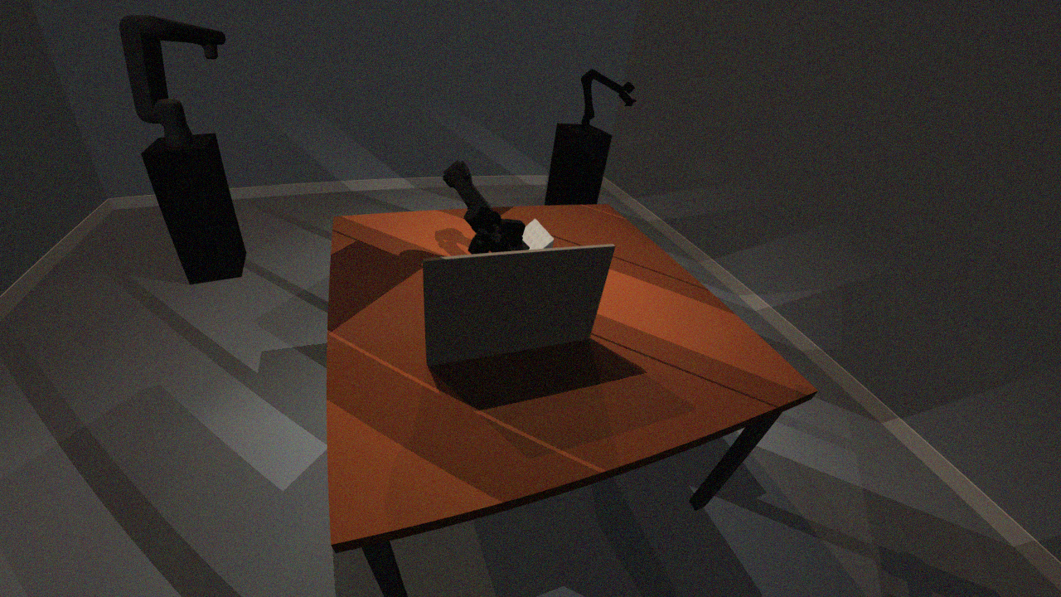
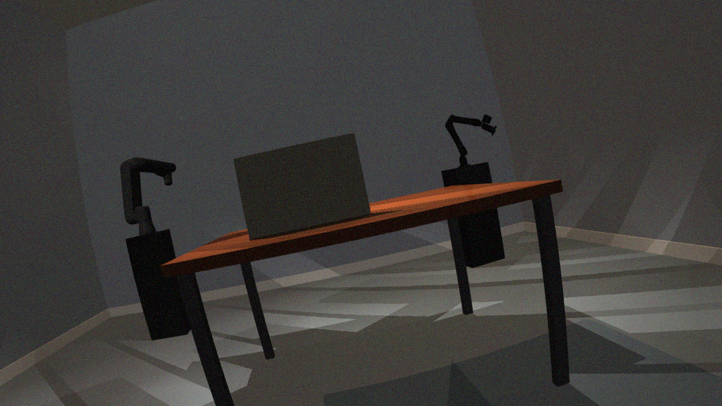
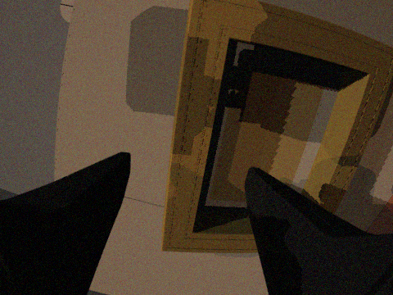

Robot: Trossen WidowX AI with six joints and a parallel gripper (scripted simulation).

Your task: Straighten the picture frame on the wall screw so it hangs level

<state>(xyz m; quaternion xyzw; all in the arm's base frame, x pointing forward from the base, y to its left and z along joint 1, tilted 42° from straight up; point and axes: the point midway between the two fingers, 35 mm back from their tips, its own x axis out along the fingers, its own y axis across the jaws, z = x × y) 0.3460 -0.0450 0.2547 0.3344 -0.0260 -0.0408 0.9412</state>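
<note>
Now: gripper tip 50 mm short of the yellow-brown picture frame, 10 mm to the left of it and 50 mm above it. Round my gripper tip: wall panel 60 mm ahead, 10 mm to the right, 60 mm below.
</note>
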